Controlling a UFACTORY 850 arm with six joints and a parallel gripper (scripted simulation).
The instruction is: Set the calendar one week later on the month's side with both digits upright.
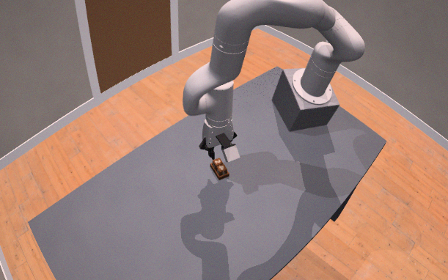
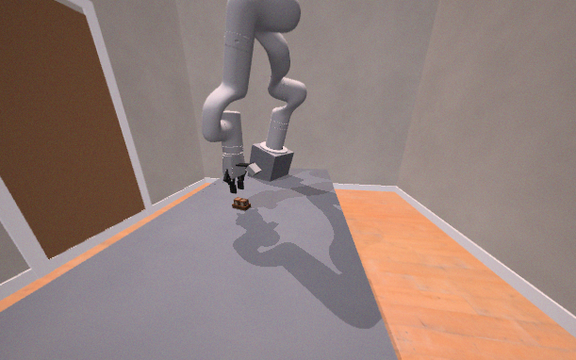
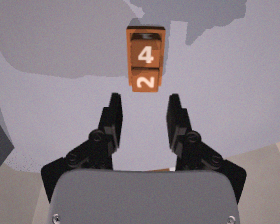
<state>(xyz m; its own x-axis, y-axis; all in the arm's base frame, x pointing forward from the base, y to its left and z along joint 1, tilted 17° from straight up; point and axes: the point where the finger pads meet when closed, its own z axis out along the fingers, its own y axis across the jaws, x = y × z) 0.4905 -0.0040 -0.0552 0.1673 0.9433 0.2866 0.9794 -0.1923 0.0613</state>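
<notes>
My hand is 7 cm above the number cube. From my hand the other things lie so: brown wooden calendar tray: 9 cm below, 2 cm to the left.
</notes>
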